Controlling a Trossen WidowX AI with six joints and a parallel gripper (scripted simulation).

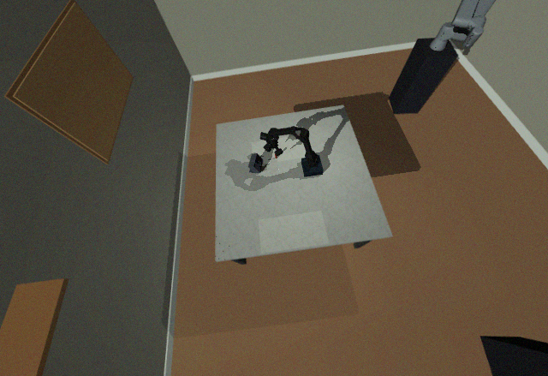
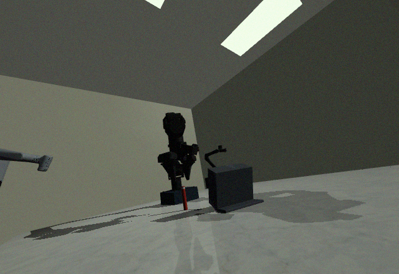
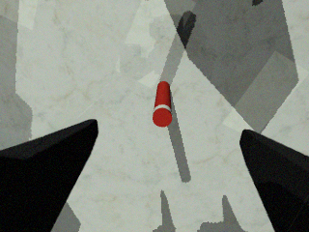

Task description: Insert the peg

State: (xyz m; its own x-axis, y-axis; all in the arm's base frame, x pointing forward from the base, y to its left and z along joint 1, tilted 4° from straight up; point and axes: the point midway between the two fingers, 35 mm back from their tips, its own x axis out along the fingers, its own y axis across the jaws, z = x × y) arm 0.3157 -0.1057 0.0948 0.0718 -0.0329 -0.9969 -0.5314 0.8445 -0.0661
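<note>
The round red peg is 4 cm below my gripper tip. Also, from my gripper tip: thin foot plate (19 cm ahead, 10 cm below, 9 cm to the left); then sloped panel (17 cm ahead, 9 cm to the left, 4 cm below).
</note>
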